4 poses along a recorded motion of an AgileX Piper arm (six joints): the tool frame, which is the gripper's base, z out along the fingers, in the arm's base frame.
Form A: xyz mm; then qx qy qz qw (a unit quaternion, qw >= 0).
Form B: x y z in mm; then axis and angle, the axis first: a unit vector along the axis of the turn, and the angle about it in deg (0 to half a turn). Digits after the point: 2 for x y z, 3 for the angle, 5 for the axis.
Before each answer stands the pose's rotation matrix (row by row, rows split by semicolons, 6 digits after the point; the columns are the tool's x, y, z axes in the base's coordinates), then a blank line. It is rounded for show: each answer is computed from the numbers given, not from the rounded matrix.
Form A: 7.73 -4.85 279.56 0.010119 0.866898 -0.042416 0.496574
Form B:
-0.506623 0.059670 0.860100; -0.024581 0.996197 -0.083590; -0.861817 -0.063491 -0.503230

7.73 -4.85 279.56 0.01166 0.99874 -0.04887 120.453
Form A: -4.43 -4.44 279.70 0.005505 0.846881 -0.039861 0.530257
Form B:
-0.437594 0.051597 0.897691; -0.032949 0.996762 -0.073353; -0.898569 -0.061677 -0.434477

-4.43 -4.44 279.70 0.00649 0.99887 -0.04701 115.954
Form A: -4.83 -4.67 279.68 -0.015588 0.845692 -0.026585 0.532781
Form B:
-0.431803 0.001963 0.901966; -0.054693 0.998101 -0.028355; -0.900308 -0.061575 -0.430875

-4.83 -4.67 279.68 -0.01842 0.99934 -0.03141 115.613
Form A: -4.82 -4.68 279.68 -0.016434 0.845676 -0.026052 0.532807
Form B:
-0.431693 -0.000034 0.902020; -0.055557 0.998102 -0.026551; -0.900308 -0.061575 -0.430876

-4.82 -4.68 279.68 -0.01942 0.99934 -0.03079 115.609
